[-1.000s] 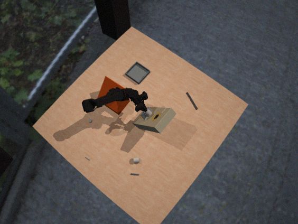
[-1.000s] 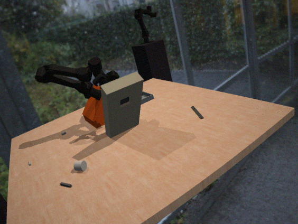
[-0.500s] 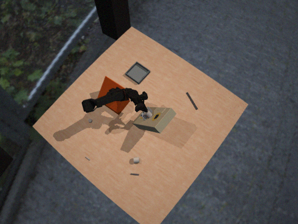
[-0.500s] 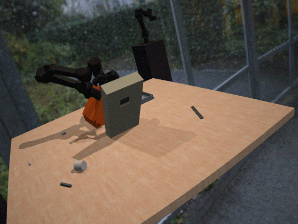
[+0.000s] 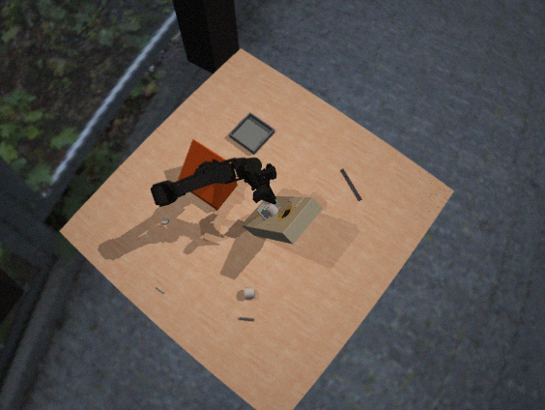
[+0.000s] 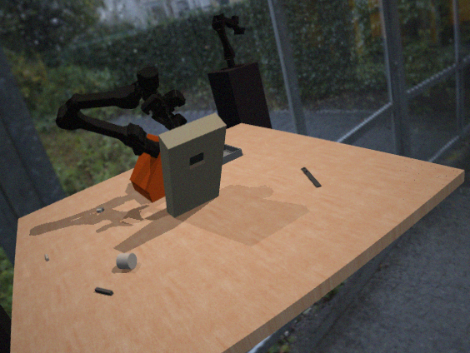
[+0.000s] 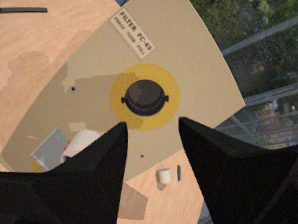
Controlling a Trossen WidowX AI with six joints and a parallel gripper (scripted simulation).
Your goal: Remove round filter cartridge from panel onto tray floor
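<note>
The round filter cartridge is 11 cm below my gripper tip and 2 cm behind it. From my gripper tip the other things lie so: grey tray: 35 cm behind, 32 cm to the left, 28 cm below; beige service panel: 13 cm below, 2 cm ahead.
</note>
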